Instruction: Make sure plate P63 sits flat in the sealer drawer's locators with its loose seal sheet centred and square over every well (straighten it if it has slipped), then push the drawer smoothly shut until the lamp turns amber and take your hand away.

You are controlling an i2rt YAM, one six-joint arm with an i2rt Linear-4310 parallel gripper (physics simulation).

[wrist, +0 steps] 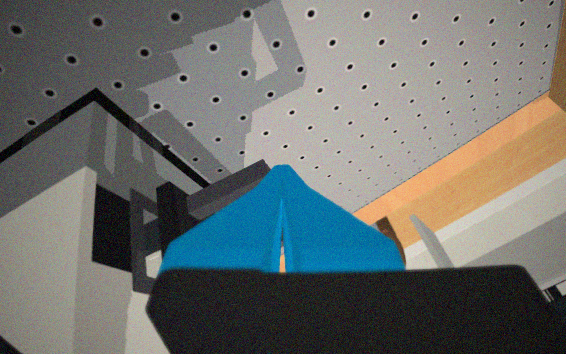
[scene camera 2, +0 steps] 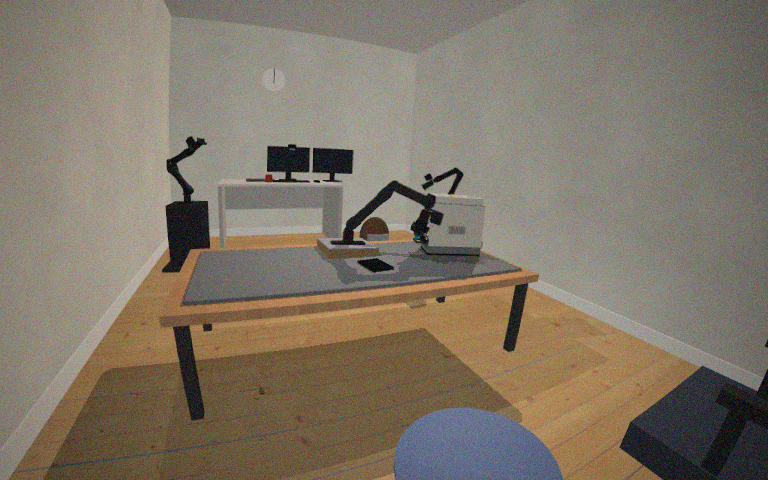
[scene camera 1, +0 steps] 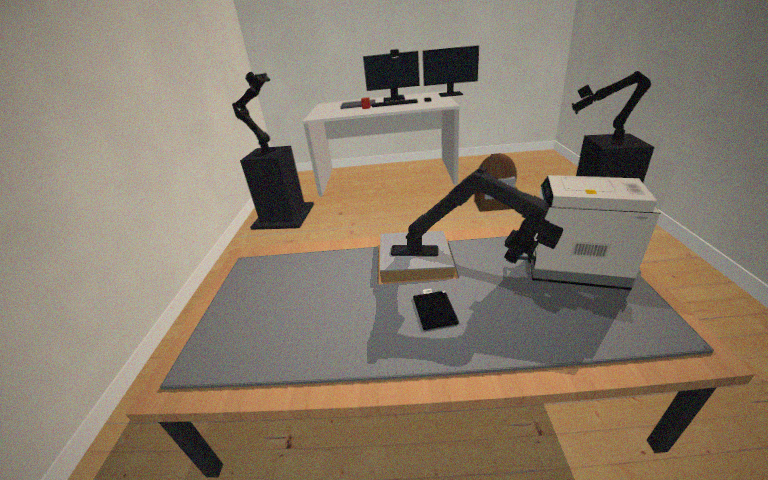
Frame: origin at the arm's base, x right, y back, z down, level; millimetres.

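Where they show: gripper, fingertip midpoint: (wrist: 282, 177) (scene camera 2: 415, 240); arm's base, link origin: (scene camera 2: 347, 243) (scene camera 1: 414, 251).
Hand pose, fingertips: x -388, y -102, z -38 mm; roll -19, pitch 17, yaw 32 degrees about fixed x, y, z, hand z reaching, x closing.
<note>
Each offset is from my fingertips to the top centre of the thing. "spot": to the spot under its first point. Level surfaces: height alone.
The white sealer {dx -246, dy +3, dz -275 mm} (scene camera 1: 594, 243) (scene camera 2: 456, 223) (wrist: 45, 265) stands at the right of the table. In the wrist view, its dark drawer handle {spot: dx -27, dy +1, dz +12 mm} (wrist: 230, 186) shows beside and partly behind the blue fingertips; whether they touch it I cannot tell. My gripper (scene camera 2: 420, 238) (wrist: 282, 177) is shut and empty, low at the sealer's front side. In scene camera 1, the arm's wrist hides much of that front. Plate P63, its seal sheet and the locators do not show. The lamp's colour cannot be made out, and how far the drawer stands out is unclear.
A black flat pad {spot: dx +312, dy -218, dz +67 mm} (scene camera 1: 434, 309) (scene camera 2: 375, 264) lies on the grey mat {dz +79 mm} (scene camera 1: 271, 316) (scene camera 2: 243, 277), in front of the arm's base block (scene camera 1: 417, 275) (scene camera 2: 351, 253). A perforated light surface {dz +79 mm} (wrist: 380, 90) fills the upper wrist view. A brown rounded object (scene camera 1: 498, 166) stands behind the table.
</note>
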